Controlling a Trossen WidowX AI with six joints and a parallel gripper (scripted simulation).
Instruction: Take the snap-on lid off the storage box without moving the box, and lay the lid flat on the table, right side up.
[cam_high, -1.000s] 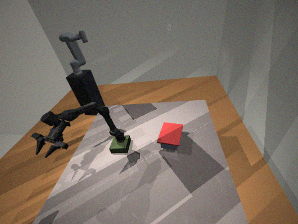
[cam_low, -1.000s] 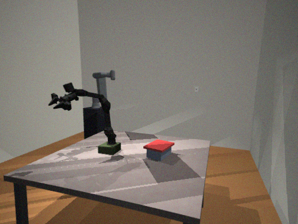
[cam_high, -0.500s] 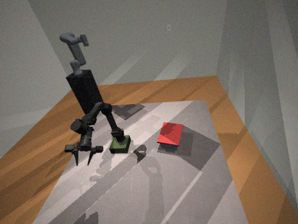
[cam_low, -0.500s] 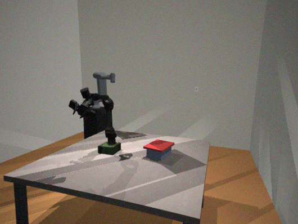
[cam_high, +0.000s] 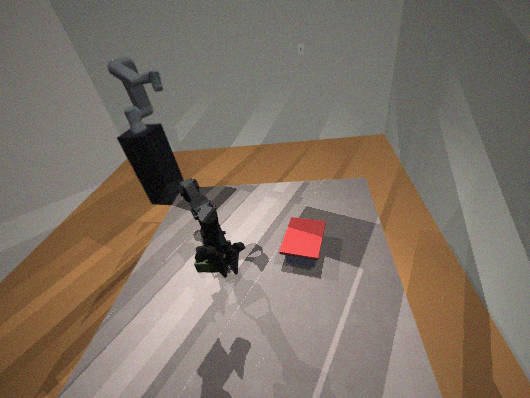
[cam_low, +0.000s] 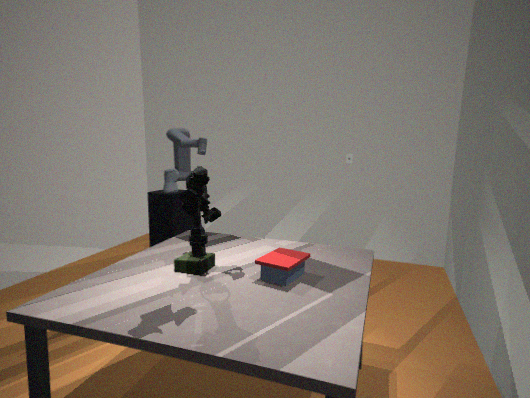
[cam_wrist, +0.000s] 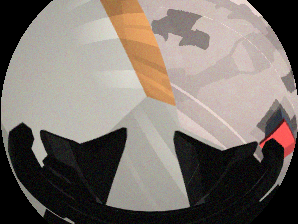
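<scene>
Right now the lid is 160 mm ahead of my gripper tip, 430 mm to the left of it and 260 mm below it. Also, from my gripper tip: storage box (160 mm ahead, 430 mm to the left, 300 mm below).
</scene>
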